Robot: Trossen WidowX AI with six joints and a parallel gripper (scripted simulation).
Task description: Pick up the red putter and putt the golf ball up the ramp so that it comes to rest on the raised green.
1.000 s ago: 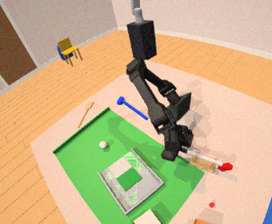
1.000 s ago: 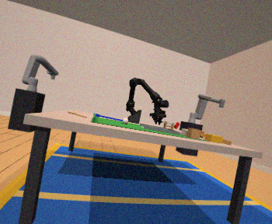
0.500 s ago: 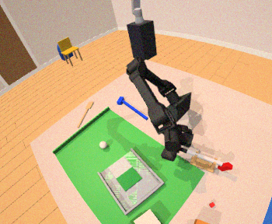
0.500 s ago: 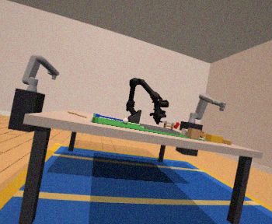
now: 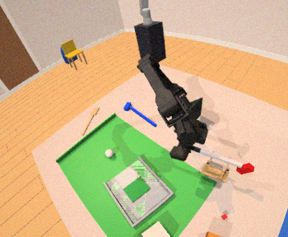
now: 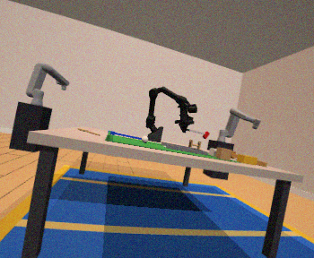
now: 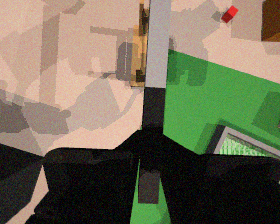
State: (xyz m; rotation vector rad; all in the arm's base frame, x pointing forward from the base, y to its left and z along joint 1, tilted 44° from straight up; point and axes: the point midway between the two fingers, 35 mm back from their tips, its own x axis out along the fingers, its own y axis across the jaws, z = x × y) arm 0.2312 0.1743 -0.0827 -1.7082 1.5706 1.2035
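My gripper tip is now 440 mm to the left of the blue stick, 100 mm above it and 70 mm past it. From my gripper tip the other things lie so: wooden rack: 130 mm to the left, 80 mm below, 40 mm behind; then white golf ball: 340 mm to the right, 230 mm ahead, 90 mm below; then red cube: 260 mm to the left, 110 mm below, 100 mm ahead.
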